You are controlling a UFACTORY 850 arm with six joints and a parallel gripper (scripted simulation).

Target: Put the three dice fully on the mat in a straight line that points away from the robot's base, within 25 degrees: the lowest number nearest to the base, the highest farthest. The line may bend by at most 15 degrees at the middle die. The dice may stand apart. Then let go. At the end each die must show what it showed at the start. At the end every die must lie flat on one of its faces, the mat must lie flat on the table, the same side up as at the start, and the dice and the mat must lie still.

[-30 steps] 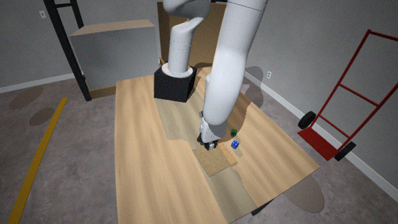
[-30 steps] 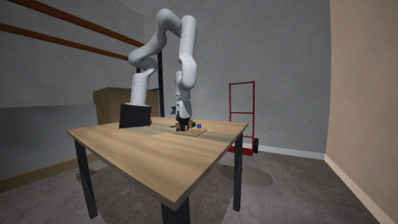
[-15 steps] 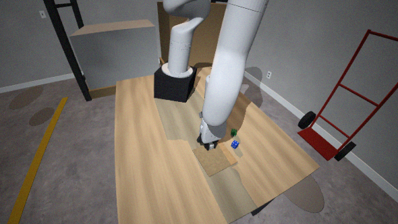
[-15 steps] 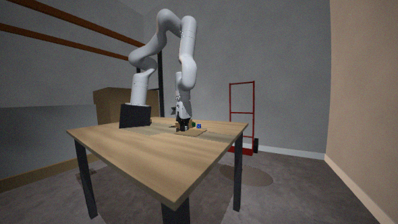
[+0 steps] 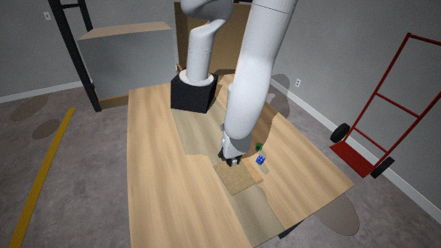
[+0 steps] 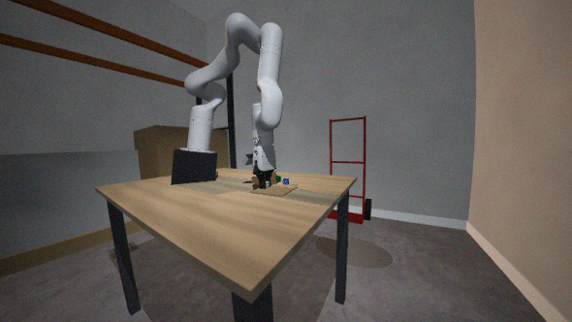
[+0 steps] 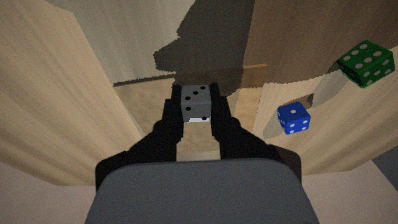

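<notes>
Right now the white die is 10 mm below my hand. Also, from my hand: green die: 140 mm to the left, 50 mm behind, 10 mm below; then blue die: 110 mm to the left, 20 mm ahead, 10 mm below; then tan mat: 50 mm ahead, 20 mm below, 10 mm to the left.
</notes>
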